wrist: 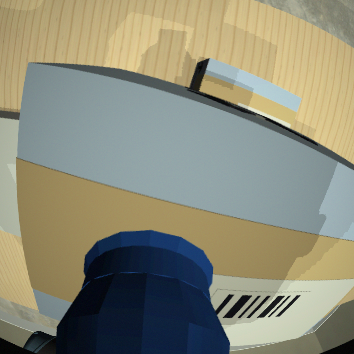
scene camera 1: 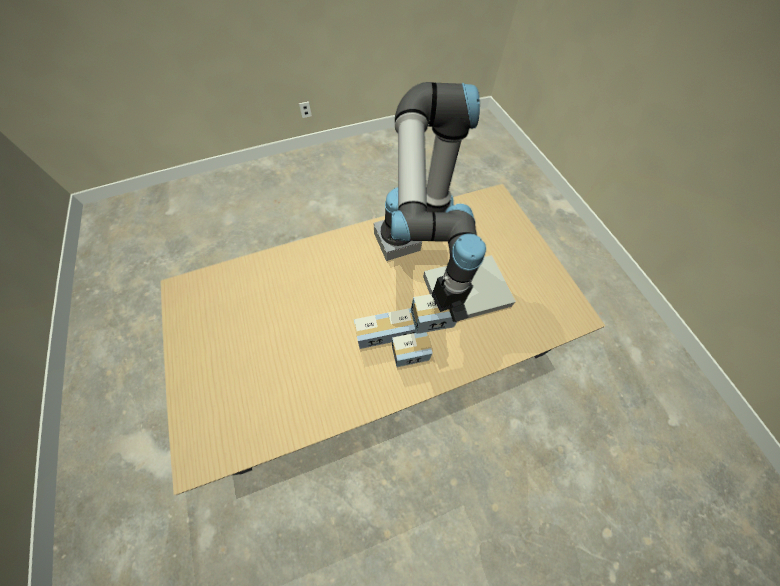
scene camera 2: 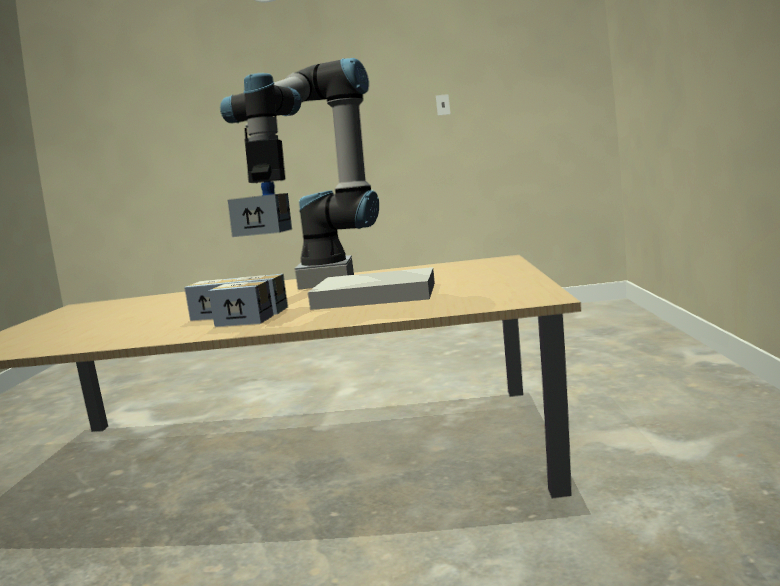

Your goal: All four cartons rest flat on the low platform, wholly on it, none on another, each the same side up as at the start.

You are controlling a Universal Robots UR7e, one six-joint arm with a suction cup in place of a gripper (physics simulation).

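Pixels of known places: end effector, tool point: (wrist: 150, 247) (scene camera 2: 269, 200); arm's base, origin of the base link: (scene camera 2: 323, 261).
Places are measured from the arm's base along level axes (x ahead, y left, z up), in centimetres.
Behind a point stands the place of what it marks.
My suction gripper (scene camera 1: 450, 296) {z 22.9, x 49.3, y -5.0 cm} (scene camera 2: 267, 188) (wrist: 148, 255) is shut on a carton (scene camera 1: 435, 322) {z 22.3, x 53.0, y -9.9 cm} (scene camera 2: 254, 216) {z 19.3, x 53.3, y -8.4 cm} (wrist: 150, 145) {z 24.2, x 52.8, y -4.8 cm}, holding it by its top, upright with arrows pointing up, high above the table. The low grey platform (scene camera 1: 494, 283) {z -2.5, x 38.3, y 29.0 cm} (scene camera 2: 372, 293) {z -4.4, x 47.6, y 18.3 cm} (wrist: 7, 187) {z -2.5, x 35.1, y 21.5 cm} bears no carton; the held carton shows to its left in scene camera 2. A front carton (scene camera 1: 413, 352) {z 2.3, x 54.3, y -16.2 cm} (scene camera 2: 240, 304) {z -1.9, x 56.4, y -14.5 cm} (wrist: 250, 90) {z 2.3, x 54.2, y -15.3 cm} stands upright on the table. Behind it, a left carton (scene camera 1: 373, 332) {z 2.2, x 41.7, y -27.0 cm} (scene camera 2: 197, 303) {z -2.5, x 43.4, y -30.3 cm} and a right carton (scene camera 1: 401, 320) {z 2.3, x 41.1, y -15.4 cm} (scene camera 2: 279, 293) {z -2.3, x 43.3, y -7.0 cm} stand side by side, the right one partly hidden.
The wooden table (scene camera 1: 264, 352) {z -7.3, x 30.6, y -68.9 cm} (scene camera 2: 491, 289) {z -7.3, x 45.0, y 49.6 cm} (wrist: 90, 30) {z -7.3, x 61.2, y 7.1 cm} bears the platform and the loose cartons. The arm's grey base block (scene camera 1: 400, 248) {z -0.6, x 8.4, y -2.0 cm} (scene camera 2: 321, 275) {z -3.5, x 8.4, y -0.1 cm} stands behind the cartons and the platform, near the table's back edge. Walls rise behind the table.
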